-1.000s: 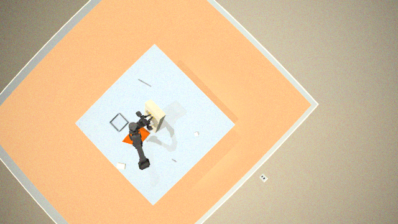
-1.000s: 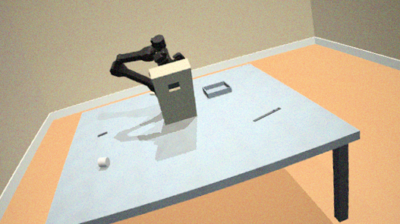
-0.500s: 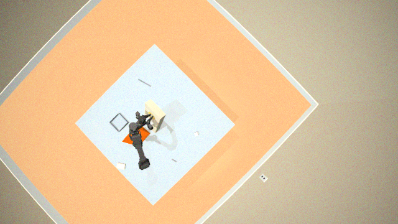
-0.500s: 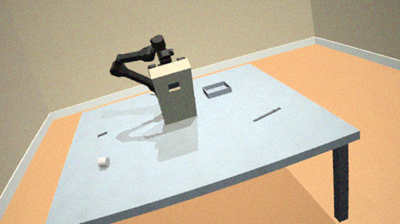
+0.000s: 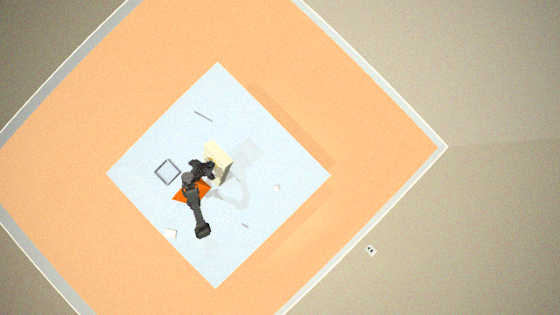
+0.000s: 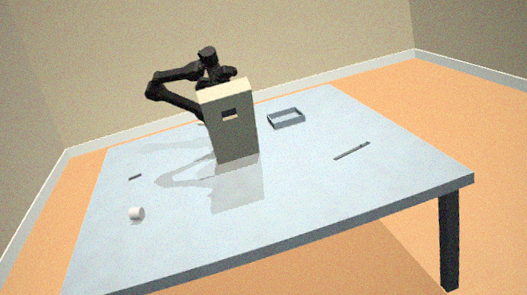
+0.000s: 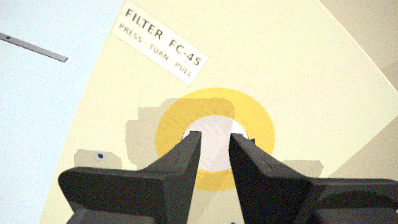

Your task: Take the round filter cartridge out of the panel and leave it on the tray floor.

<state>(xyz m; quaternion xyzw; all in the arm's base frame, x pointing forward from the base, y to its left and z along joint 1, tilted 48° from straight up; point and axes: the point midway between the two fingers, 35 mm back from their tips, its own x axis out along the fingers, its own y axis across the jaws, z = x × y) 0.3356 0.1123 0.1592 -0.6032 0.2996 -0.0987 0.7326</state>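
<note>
The round white filter cartridge is 1 cm ahead of my gripper tip and 1 cm below it. The rest, counted from my gripper tip: short dark strip 33 cm behind, 42 cm to the right, 27 cm below; tray 37 cm behind, 33 cm to the left, 27 cm below.
</note>
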